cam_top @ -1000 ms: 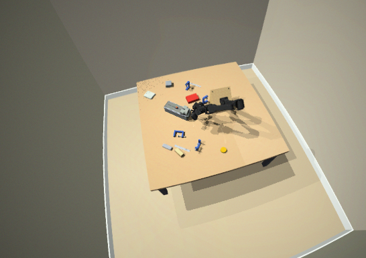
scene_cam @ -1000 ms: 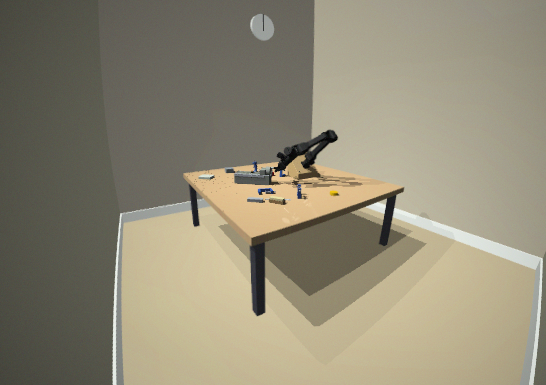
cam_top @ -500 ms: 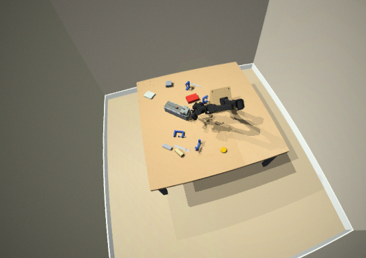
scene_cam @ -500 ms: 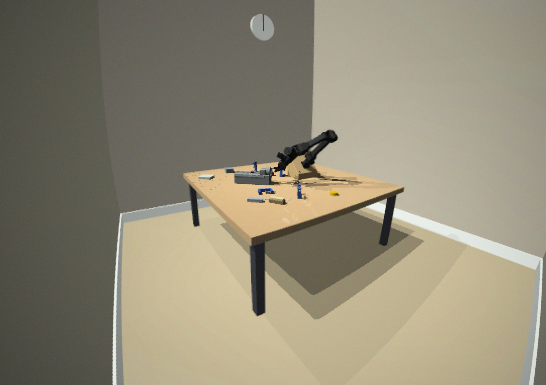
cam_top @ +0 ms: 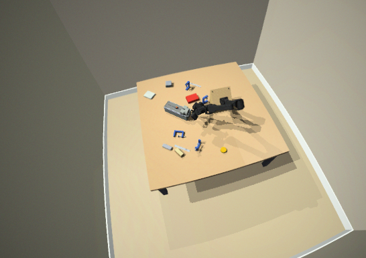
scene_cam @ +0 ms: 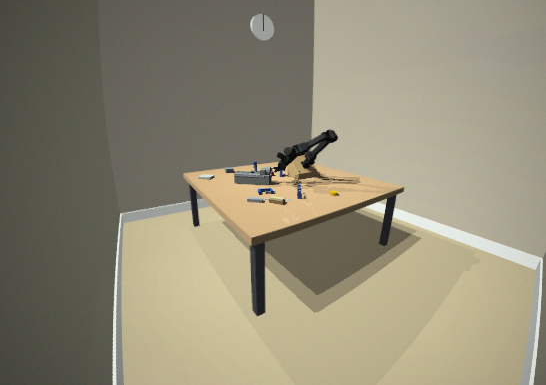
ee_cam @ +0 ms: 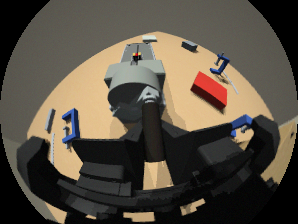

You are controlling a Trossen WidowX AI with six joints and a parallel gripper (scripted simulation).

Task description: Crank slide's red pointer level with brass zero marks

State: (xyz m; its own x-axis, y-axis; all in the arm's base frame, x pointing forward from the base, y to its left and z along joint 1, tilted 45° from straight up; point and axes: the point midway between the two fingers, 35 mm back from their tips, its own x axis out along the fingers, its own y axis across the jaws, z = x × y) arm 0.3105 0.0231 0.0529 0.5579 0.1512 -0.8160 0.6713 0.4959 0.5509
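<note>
Now: gripper tip 30 mm below the dark crank handle, 10 mm to the right of it and 10 mm past it. Also, from my gripper tip: red pointer: 130 mm ahead, 100 mm to the right; then tan block: 340 mm to the left, 210 mm ahead, 70 mm below; then yellow disc: 420 mm to the left, 170 mm behind, 80 mm below.
</note>
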